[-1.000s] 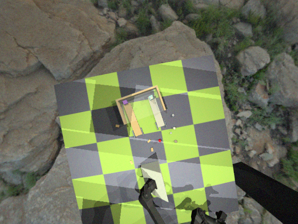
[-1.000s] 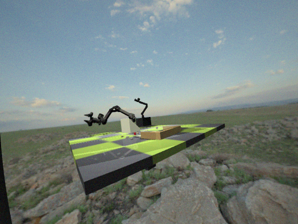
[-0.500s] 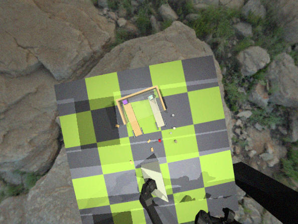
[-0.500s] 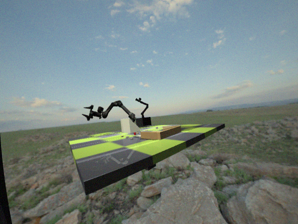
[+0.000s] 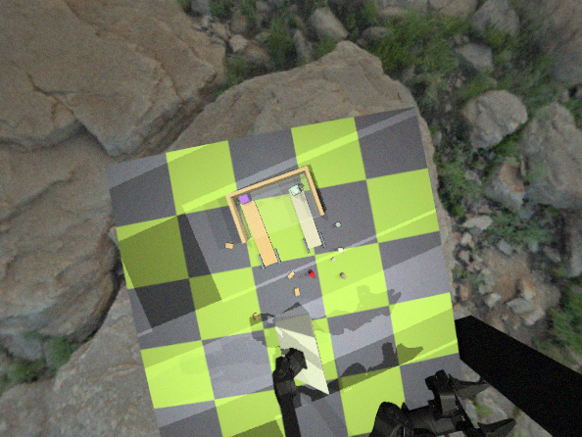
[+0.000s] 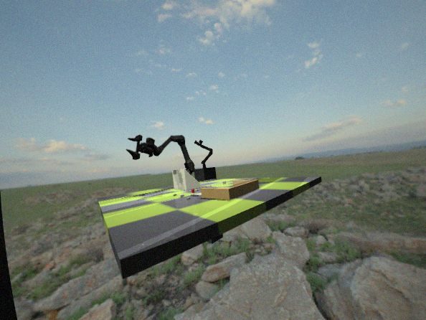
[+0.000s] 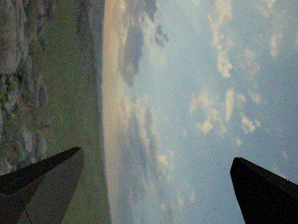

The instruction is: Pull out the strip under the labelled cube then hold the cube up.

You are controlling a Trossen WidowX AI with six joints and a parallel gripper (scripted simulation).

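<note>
Right now the red piece is 380 mm below my gripper tip, 330 mm to the left of it and 290 mm ahead of it. Round my gripper tip: pale strip (510 mm ahead, 390 mm below, 290 mm to the left); labelled cube (620 mm ahead, 370 mm below, 310 mm to the left).
</note>
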